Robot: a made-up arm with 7 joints.
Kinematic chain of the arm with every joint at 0, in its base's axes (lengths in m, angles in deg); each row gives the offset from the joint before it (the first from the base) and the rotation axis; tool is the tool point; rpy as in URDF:
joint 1: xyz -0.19 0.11 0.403 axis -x
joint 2: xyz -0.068 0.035 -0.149 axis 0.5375 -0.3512 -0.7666
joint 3: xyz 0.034 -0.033 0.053 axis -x
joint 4: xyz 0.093 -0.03 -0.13 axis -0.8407 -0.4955 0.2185
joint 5: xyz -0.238 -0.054 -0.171 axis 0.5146 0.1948 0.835
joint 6: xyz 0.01 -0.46 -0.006 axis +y
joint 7: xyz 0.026 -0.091 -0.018 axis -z
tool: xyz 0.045 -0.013 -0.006 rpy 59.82 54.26 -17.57
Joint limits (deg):
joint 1: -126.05..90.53
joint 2: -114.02..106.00
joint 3: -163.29..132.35
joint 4: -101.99..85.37
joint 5: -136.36..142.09
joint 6: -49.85..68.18
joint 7: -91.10..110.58
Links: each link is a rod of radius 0.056 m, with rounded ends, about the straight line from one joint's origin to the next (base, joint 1, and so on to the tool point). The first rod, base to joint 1, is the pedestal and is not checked.
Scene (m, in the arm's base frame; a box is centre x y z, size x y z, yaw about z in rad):
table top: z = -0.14
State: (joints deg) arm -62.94 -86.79 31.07 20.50 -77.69 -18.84 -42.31
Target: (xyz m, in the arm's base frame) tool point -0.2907 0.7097 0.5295
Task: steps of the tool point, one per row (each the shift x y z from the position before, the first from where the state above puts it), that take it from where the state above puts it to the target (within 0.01 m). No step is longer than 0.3 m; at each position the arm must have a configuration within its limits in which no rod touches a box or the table.
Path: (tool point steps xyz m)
1: 0.0717 0.0671 0.2385
2: 0.0304 0.1776 0.1940
3: -0.0149 0.2513 0.0968
4: -0.0587 0.2656 -0.0262
5: -0.0955 0.2153 -0.1408
6: -0.1210 0.1148 -0.2155

